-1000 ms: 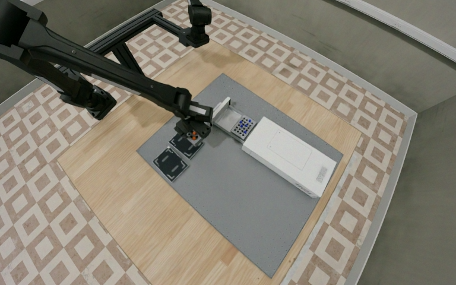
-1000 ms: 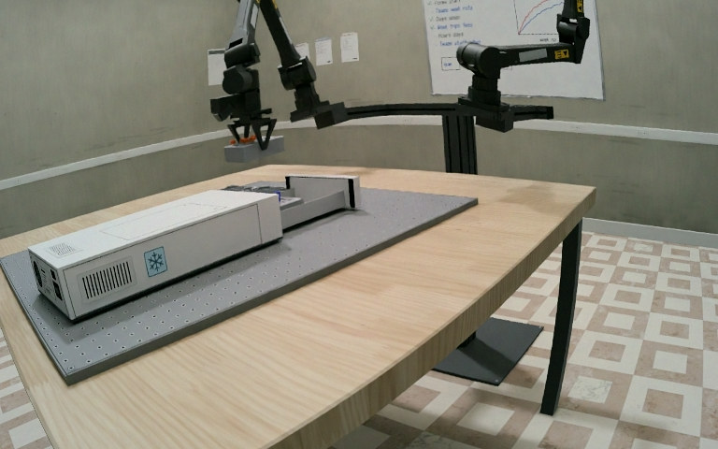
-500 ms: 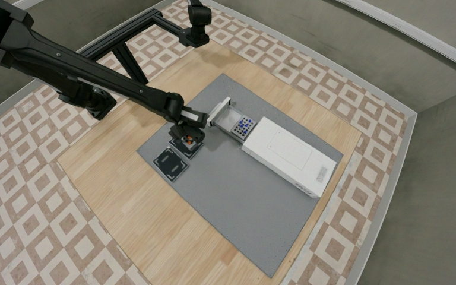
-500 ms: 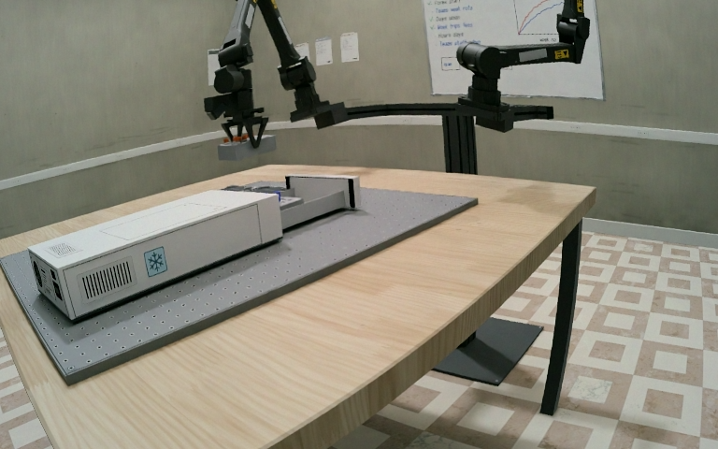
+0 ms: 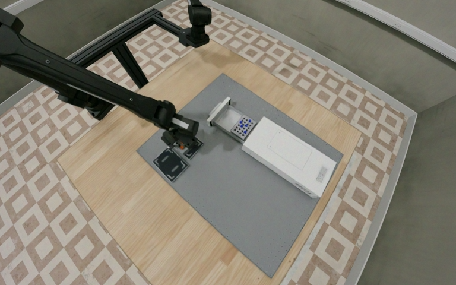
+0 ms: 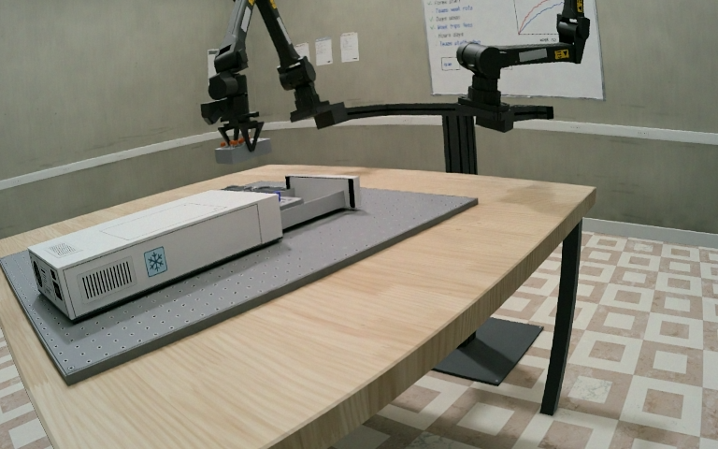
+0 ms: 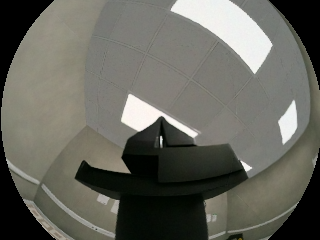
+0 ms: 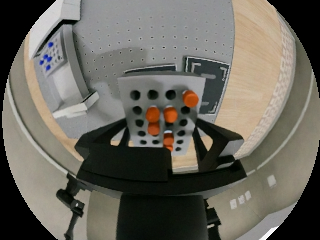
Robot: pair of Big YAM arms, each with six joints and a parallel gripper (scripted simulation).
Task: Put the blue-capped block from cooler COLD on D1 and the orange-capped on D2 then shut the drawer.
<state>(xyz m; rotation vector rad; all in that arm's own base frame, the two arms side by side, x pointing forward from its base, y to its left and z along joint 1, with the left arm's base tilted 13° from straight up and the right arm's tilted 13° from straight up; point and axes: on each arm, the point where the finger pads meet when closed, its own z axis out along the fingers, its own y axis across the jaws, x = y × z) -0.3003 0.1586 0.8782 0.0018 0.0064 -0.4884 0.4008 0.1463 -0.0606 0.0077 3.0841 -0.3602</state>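
Note:
Now: the dark deck slot D2 120 mm to the right of my right hand and 130 mm below it. Also, from my right hand: dark deck slot D1: 30 mm behind, 20 mm to the left, 130 mm below; then white cooler: 260 mm ahead, 300 mm to the left, 100 mm below.

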